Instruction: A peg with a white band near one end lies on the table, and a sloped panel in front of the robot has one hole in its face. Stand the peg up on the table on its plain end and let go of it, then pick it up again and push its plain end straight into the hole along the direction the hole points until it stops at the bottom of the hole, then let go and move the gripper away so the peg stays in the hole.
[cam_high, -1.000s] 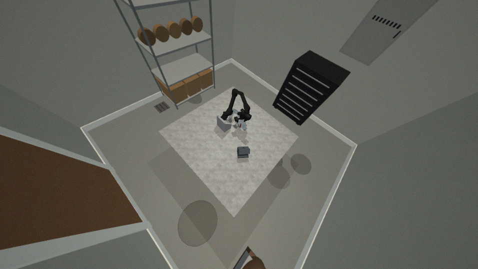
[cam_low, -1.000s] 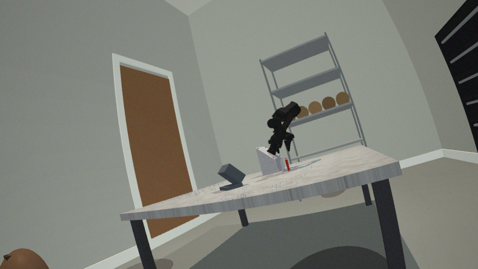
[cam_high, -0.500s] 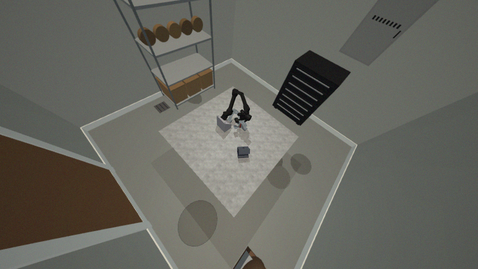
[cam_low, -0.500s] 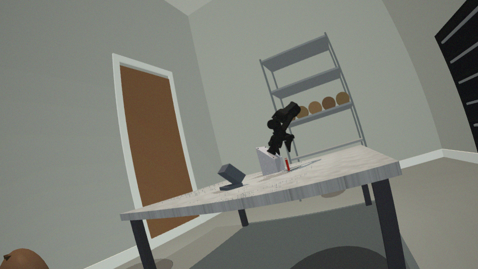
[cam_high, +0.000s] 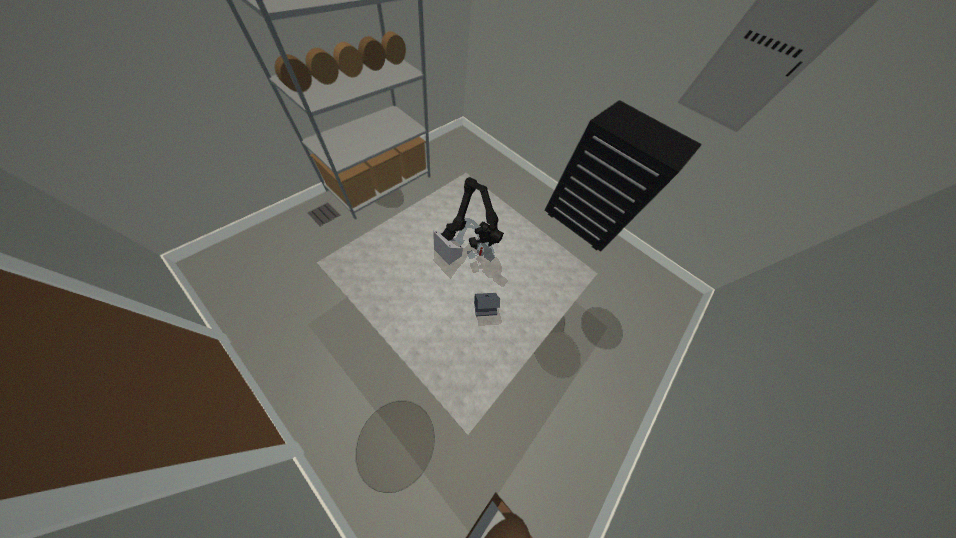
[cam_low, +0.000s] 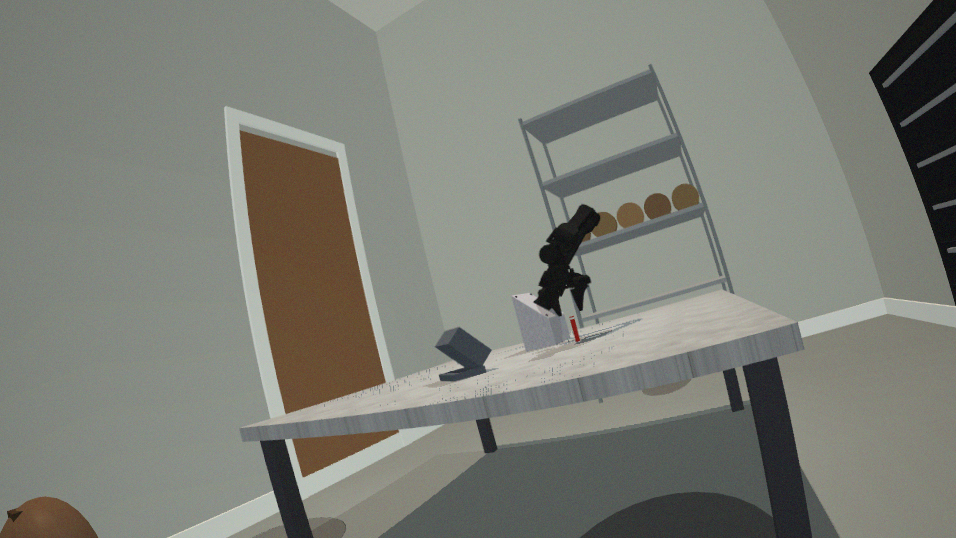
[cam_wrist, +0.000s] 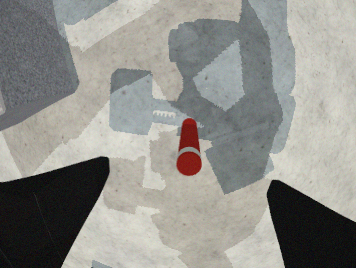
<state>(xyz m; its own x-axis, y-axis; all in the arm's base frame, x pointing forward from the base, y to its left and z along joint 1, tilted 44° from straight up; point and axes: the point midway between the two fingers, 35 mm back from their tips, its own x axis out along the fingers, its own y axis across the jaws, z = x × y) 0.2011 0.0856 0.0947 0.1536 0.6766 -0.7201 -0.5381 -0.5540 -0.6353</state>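
The red peg is 30 mm below my gripper tip. Also, from my gripper tip: panel: 250 mm ahead, 270 mm to the right, 10 mm below.
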